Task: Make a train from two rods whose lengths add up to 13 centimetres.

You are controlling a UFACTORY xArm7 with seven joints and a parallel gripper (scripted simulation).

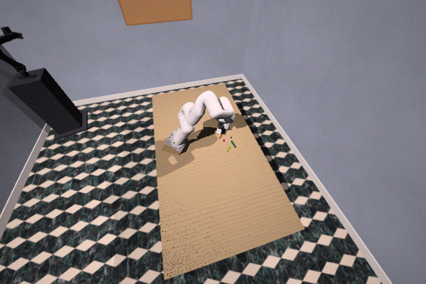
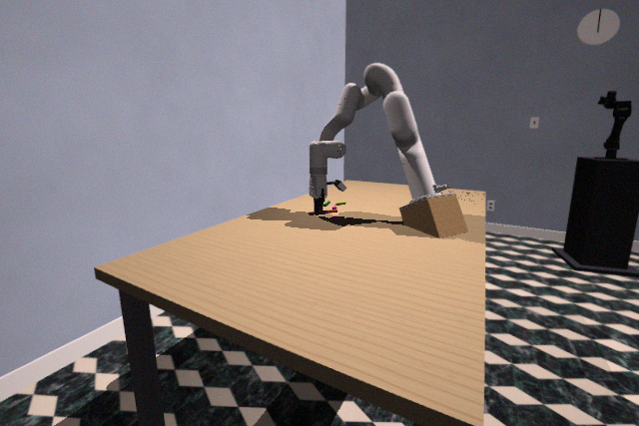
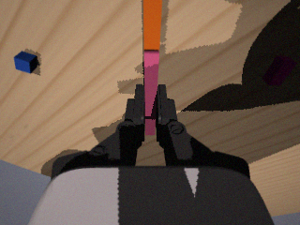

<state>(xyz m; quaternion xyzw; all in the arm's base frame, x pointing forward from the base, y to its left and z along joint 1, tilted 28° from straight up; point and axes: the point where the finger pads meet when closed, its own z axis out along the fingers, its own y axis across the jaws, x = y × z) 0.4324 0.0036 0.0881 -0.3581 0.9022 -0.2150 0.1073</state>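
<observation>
My hand is 2 cm above the pink rod. From my hand the other things lie so: blue rod (3 cm ahead, 9 cm to the right, 2 cm below); green rod (1 cm ahead, 17 cm to the right, 2 cm below); orange rod (5 cm behind, 4 cm to the right, 2 cm below).
</observation>
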